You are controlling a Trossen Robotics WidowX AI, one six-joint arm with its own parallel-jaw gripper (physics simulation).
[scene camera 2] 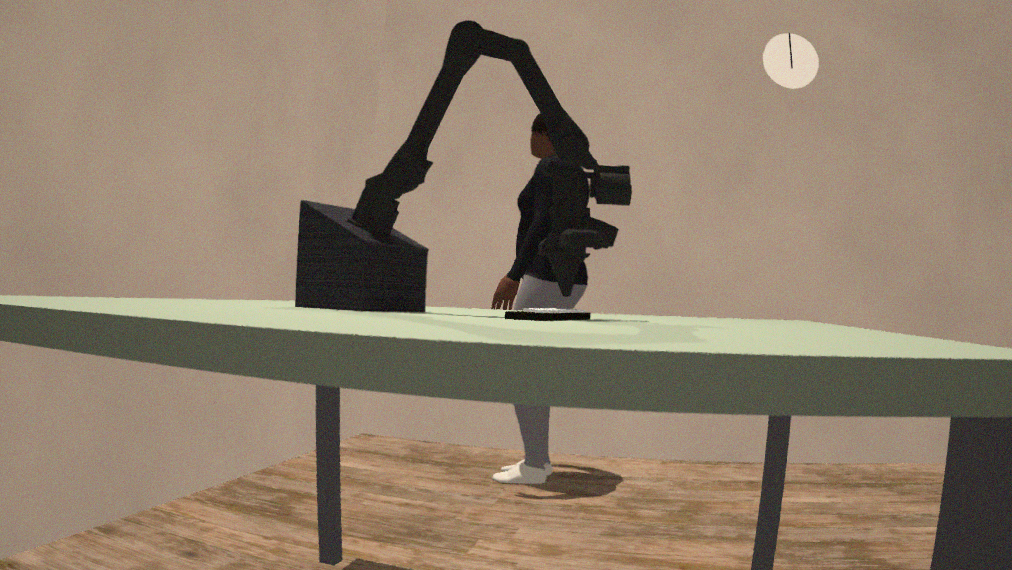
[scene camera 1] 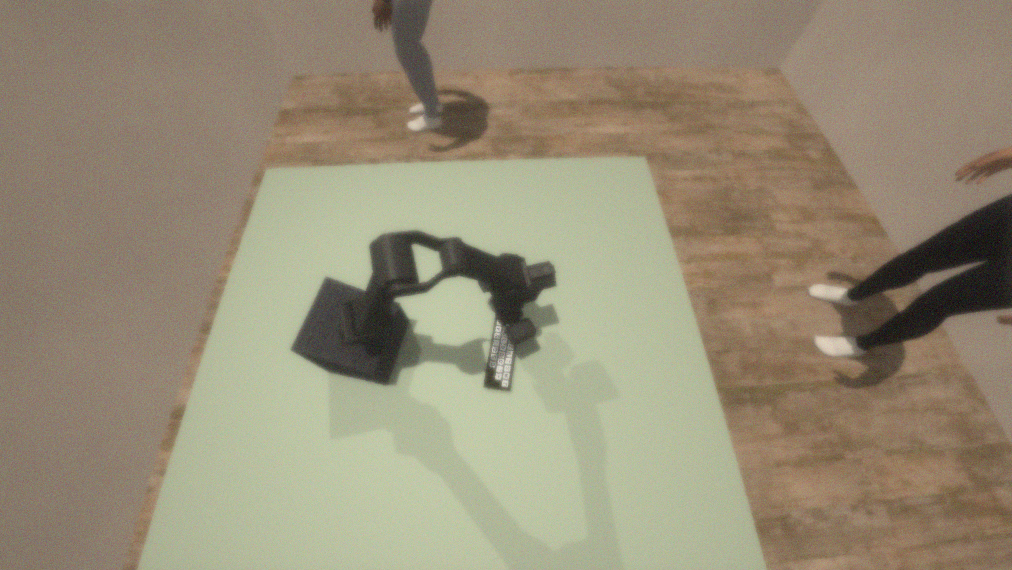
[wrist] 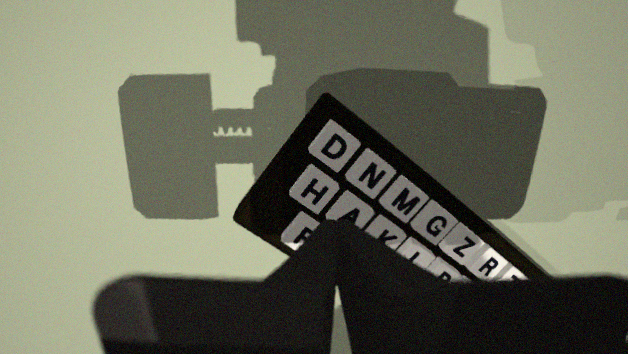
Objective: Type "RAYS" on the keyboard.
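Seen in the pictures: gripper, between the fingertips: [scene camera 2: 566, 296] [scene camera 1: 506, 320] [wrist: 334, 232]; arm's base, origin of its link: [scene camera 2: 368, 227] [scene camera 1: 354, 329].
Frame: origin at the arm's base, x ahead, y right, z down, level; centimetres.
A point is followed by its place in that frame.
A black keyboard [scene camera 1: 501, 368] {z 12.6, x 30.2, y 12.9 cm} [scene camera 2: 546, 316] {z 13.5, x 30.9, y 18.4 cm} [wrist: 270, 200] {z 13.1, x 33.6, y -0.7 cm} with light grey letter keys lies on the table, slanted in the wrist view. There the top row shows D, N, M, G, Z and the R key [wrist: 487, 266] {z 12.6, x 33.0, y 9.6 cm}. The A key [wrist: 354, 210] {z 12.6, x 34.3, y 2.6 cm} is in the second row, between H and K, its lower part covered by the fingertips. The Y and S keys cannot be made out. My gripper [scene camera 2: 566, 293] {z 10.5, x 34.1, y 1.6 cm} [wrist: 334, 232] {z 10.5, x 34.1, y 1.6 cm} is shut and empty, pointing down. In scene camera 2 its tips are a little above the keyboard, apart from the keys. The fingers hide the lower rows.
The arm's dark base block [scene camera 1: 339, 339] {z -1.3, x -2.9, y 2.1 cm} [scene camera 2: 361, 276] {z 8.7, x 1.7, y 9.8 cm} stands on the pale green table [scene camera 1: 233, 460] {z 14.2, x -34.1, y 19.0 cm} [scene camera 2: 212, 339] {z 15.5, x 3.9, y 67.1 cm}. Arm shadows fall across the table and around the keyboard. One person [scene camera 1: 414, 63] [scene camera 2: 531, 226] stands beyond the table, another [scene camera 1: 941, 283] at the right in scene camera 1.
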